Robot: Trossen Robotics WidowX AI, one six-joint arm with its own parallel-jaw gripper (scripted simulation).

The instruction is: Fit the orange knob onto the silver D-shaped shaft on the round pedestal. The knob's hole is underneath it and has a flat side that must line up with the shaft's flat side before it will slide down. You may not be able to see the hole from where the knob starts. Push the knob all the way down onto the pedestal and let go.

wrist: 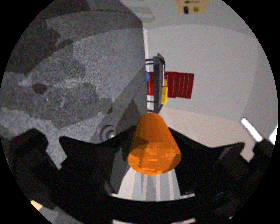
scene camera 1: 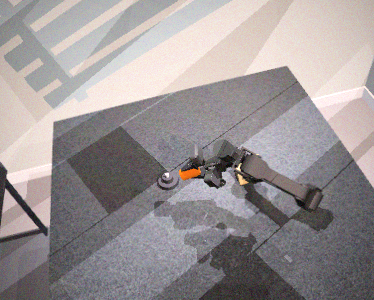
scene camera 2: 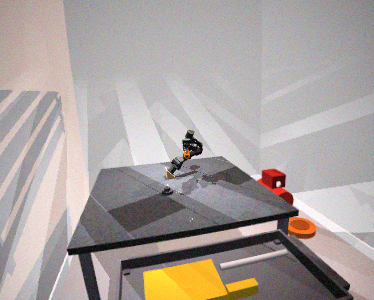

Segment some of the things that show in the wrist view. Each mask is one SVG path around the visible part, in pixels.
The gripper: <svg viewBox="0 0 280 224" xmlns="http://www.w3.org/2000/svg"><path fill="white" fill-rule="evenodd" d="M7 164L26 198L82 224L174 224L186 219L195 222L185 224L224 224L259 186L274 144L260 139L252 146L254 158L245 161L241 157L244 141L211 148L167 127L181 152L174 169L180 196L195 196L164 202L110 196L120 191L136 126L96 144L59 137L67 157L60 163L60 169L46 153L46 136L32 127L11 138Z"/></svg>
An orange knob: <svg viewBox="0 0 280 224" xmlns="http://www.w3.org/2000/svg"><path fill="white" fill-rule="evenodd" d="M146 113L137 121L129 151L129 164L132 169L139 173L152 174L154 176L154 174L161 174L174 169L180 162L181 152L165 124L165 119L156 113Z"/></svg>
